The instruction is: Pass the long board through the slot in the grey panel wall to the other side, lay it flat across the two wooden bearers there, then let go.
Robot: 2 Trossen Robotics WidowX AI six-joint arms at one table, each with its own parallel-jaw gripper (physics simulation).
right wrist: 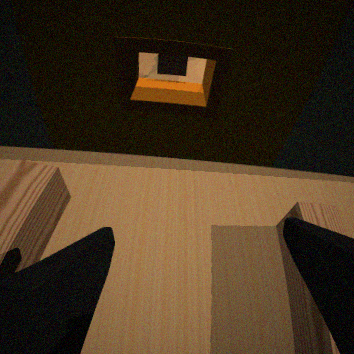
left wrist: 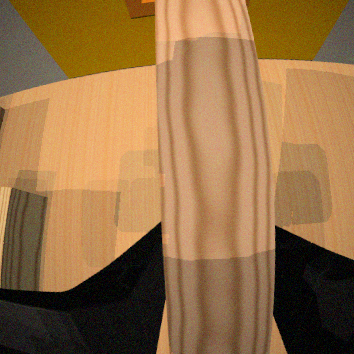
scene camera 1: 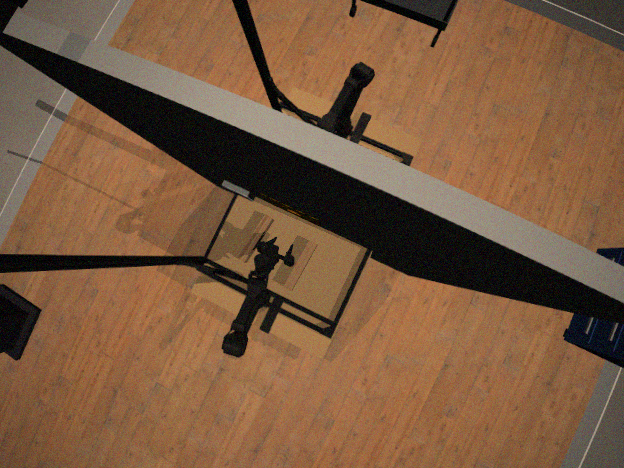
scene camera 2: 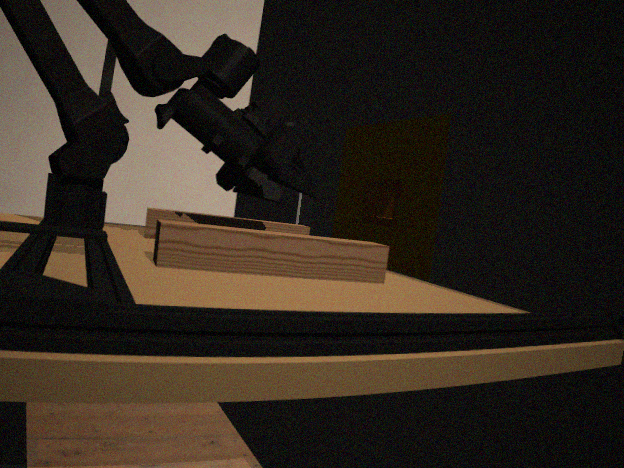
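The long board [left wrist: 217, 150] runs up the left wrist view toward the brown slot frame [left wrist: 140, 11]; its far end is out of view. My left gripper [left wrist: 208, 227] is shut on it. In the right wrist view a dark rectangle, apparently the board's end, shows in the opening above the slot's orange sill [right wrist: 170, 92]. My right gripper [scene camera 1: 282, 242] [scene camera 2: 295, 193] [right wrist: 199, 232] is open and empty, above and between two wooden bearers. One bearer [scene camera 2: 272, 254] [right wrist: 320, 215] is nearer scene camera 2; the other [scene camera 2: 287, 228] [right wrist: 50, 210] lies beyond. The left gripper is hidden in scene camera 1.
The panel wall [scene camera 1: 312, 136] [scene camera 2: 529, 151] [left wrist: 20, 55] stands between the two arms. A yellow panel [left wrist: 90, 45] surrounds the slot. Another wooden block [left wrist: 22, 240] lies at the left of the left wrist view. A dark frame [scene camera 2: 302, 332] edges the right arm's table.
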